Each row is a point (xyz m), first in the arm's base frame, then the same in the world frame.
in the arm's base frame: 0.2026 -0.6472 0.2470
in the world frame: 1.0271 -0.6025 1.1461
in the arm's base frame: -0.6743 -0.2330 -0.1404
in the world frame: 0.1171 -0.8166 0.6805
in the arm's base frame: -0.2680 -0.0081 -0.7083
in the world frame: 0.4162 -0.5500 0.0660
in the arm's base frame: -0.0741 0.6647 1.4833
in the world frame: -0.0331 0.6101 2.0013
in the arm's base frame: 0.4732 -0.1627 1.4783
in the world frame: 0.8573 0.2216 2.2025
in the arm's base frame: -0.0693 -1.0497 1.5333
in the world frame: 0.8454 -0.7768 2.4978
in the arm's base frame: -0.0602 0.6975 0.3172
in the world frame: 0.1047 0.3740 0.8672
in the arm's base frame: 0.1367 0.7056 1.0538
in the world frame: 0.1775 0.6552 1.5722
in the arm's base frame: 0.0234 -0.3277 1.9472
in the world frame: 0.5026 -0.0419 2.7066
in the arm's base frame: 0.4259 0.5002 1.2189
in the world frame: 0.5084 0.6783 1.7797
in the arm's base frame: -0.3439 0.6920 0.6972
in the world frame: -0.1800 0.3079 1.2407
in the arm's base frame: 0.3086 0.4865 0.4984
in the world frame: 0.5041 0.4382 1.0902
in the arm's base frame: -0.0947 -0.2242 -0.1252
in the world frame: 0.6030 -0.5000 0.6819
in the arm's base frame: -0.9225 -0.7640 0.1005
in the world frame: 0.1496 -1.3256 1.0565
